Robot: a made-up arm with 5 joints. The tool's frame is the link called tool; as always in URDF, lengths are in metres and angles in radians.
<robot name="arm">
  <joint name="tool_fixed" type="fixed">
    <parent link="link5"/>
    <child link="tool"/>
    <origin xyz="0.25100 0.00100 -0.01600" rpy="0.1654 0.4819 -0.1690"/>
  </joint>
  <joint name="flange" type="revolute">
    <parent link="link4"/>
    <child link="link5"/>
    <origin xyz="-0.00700 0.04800 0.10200" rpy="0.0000 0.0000 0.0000"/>
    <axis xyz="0 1 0"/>
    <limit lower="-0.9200" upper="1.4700"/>
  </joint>
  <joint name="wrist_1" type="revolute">
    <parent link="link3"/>
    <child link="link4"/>
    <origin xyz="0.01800 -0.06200 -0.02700" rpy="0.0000 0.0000 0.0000"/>
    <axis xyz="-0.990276 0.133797 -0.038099"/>
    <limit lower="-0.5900" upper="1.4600"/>
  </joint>
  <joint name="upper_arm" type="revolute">
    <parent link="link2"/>
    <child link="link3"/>
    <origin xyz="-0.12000 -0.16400 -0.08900" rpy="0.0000 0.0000 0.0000"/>
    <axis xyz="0 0 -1"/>
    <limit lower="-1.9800" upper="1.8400"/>
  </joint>
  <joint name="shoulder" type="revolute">
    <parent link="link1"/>
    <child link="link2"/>
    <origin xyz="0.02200 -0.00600 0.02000" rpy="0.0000 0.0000 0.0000"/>
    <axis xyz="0 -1 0"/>
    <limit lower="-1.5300" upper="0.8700"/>
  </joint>
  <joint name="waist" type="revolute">
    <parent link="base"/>
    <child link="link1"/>
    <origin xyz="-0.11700 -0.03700 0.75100" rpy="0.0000 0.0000 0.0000"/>
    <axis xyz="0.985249 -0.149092 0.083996"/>
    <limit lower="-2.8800" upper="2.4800"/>
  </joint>
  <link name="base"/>
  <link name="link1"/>
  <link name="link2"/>
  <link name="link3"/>
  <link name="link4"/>
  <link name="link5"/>
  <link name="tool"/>
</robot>
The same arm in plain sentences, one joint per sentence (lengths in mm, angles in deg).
The arm has five revolute joints in a row. What follows holds with every joint at zero, and every direction is one of the base frame's. The first joint sits 117 mm along -x and 37 mm along -y and 751 mm along +z from the base frame's origin and turns about the direction (0.985246, -0.149107, 0.084004), from -165.01 to 142.09 deg. The second joint sits 22 mm along +x and 6 mm along -y and 20 mm along +z from the first joint and turns about -y, from -87.66 to 49.85 deg. The third joint sits 120 mm along -x and 164 mm along -y and 89 mm along -z from the second joint and turns about -z, from -113.45 to 105.42 deg. The fourth joint sits 18 mm along +x and 62 mm along -y and 27 mm along -z from the third joint and turns about the direction (-0.990276, 0.133797, -0.038099), from -33.8 to 83.65 deg. The fifth joint sits 7 mm along -x and 48 mm along +y and 102 mm along +z from the fourth joint and turns about +y, from -52.71 to 84.22 deg. The tool frame, which is the frame that the pose is given for, sits 251 mm along +x and 1 mm along +y and 16 mm along -z from the fifth joint; its axes are the base frame's turned by roll 9.48, pitch 27.61 and yaw -9.68 deg (as in URDF: about the fixed x, then y, then z).
